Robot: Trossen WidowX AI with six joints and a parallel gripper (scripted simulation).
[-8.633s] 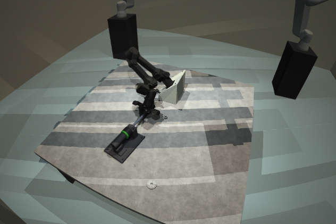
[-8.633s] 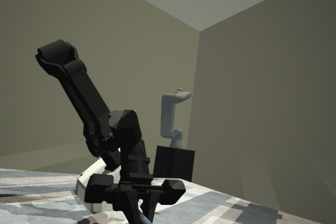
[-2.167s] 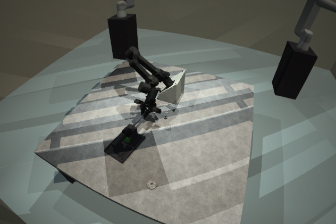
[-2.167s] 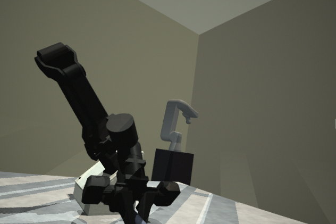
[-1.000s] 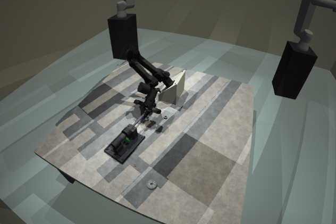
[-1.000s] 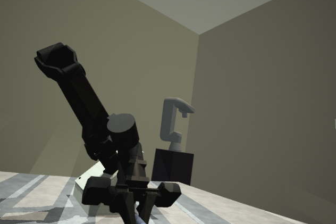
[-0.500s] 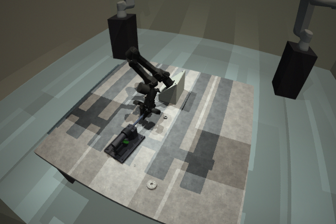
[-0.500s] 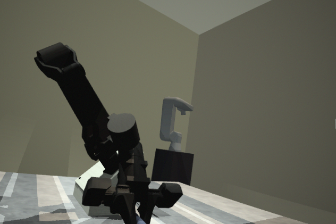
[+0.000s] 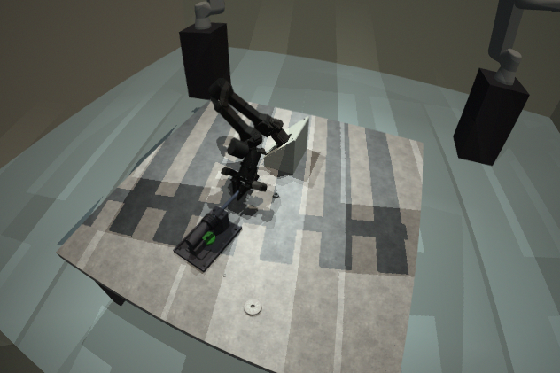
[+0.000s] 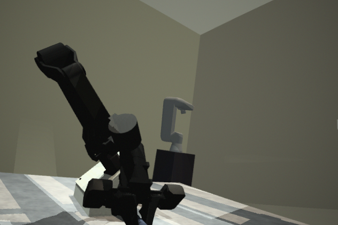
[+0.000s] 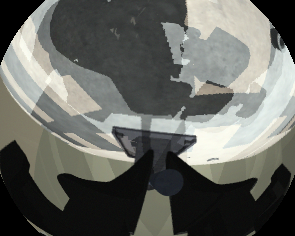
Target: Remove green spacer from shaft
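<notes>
Now: gripper tip 60 mm short of the blue-grey shaft, 10 mm to the left of it and 20 mm below it. The rest, counted from my gripper tip: green spacer 180 mm ahead, 40 mm to the right, 40 mm below.
</notes>
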